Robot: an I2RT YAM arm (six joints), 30 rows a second.
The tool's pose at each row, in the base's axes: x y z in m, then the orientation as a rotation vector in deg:
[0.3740, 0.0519, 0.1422, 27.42, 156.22, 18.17]
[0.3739, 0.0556, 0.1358, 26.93, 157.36, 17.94]
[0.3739, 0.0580, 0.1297, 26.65, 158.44, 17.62]
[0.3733, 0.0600, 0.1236, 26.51, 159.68, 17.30]
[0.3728, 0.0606, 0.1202, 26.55, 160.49, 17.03]
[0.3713, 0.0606, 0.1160, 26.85, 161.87, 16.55]
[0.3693, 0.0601, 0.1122, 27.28, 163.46, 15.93]
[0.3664, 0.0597, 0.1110, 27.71, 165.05, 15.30]
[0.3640, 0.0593, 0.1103, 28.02, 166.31, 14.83]
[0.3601, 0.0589, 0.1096, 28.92, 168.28, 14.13]
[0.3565, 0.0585, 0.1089, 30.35, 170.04, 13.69]
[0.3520, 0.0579, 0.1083, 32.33, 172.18, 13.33]
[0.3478, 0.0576, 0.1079, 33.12, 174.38, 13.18]
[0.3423, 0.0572, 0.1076, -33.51, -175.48, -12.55]
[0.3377, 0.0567, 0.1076, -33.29, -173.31, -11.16]
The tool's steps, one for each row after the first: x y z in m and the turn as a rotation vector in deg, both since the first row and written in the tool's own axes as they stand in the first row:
[0.0034, 0.0016, 0.0064, 0.34, 1.02, -0.40]
[0.0061, 0.0021, 0.0123, 0.75, 1.97, -0.65]
[0.0092, 0.0021, 0.0180, 1.21, 3.09, -0.81]
[0.0109, 0.0016, 0.0210, 1.58, 3.82, -0.83]
[0.0135, 0.0000, 0.0242, 2.24, 5.07, -0.71]
[0.0162, -0.0021, 0.0269, 3.05, 6.51, -0.52]
[0.0190, -0.0036, 0.0268, 3.85, 7.95, -0.33]
[0.0212, -0.0049, 0.0265, 4.47, 9.10, -0.19]
[0.0247, -0.0065, 0.0256, 5.45, 10.94, 0.30]
[0.0279, -0.0081, 0.0248, 6.29, 12.67, 1.17]
[0.0318, -0.0101, 0.0235, 7.22, 14.84, 2.39]
[0.0355, -0.0117, 0.0223, 7.87, 17.02, 2.84]
[0.0403, -0.0137, 0.0204, 8.84, 19.79, 3.21]
[0.0442, -0.0155, 0.0186, 10.03, 21.86, 3.45]

